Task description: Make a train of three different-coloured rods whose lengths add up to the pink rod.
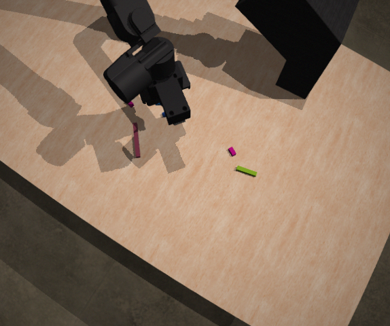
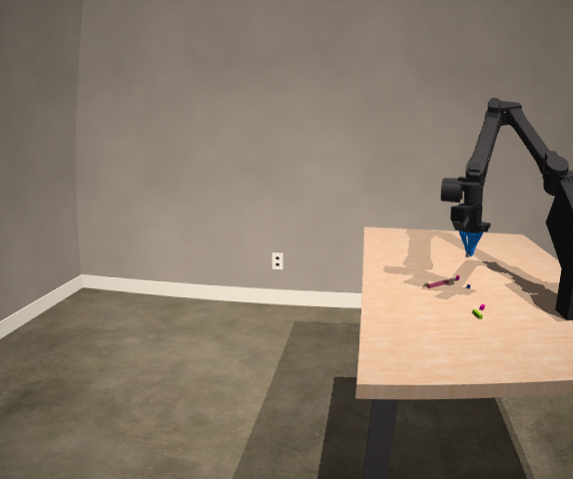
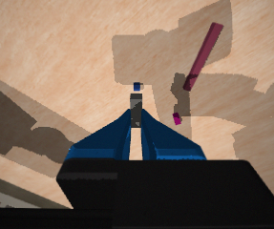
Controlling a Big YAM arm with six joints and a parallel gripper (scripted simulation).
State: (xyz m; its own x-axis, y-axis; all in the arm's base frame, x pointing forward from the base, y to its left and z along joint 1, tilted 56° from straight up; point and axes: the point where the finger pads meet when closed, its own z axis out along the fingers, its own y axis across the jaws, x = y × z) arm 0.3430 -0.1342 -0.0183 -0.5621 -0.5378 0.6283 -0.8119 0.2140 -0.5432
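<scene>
Right now my hand is 10 mm past the blue rod, 10 mm to the left of it and 110 mm above it. Also, from my hand: grey rod (10 mm below); then pink rod (90 mm ahead, 30 mm to the right, 110 mm below); then lime rod (240 mm to the left, 110 mm below).
</scene>
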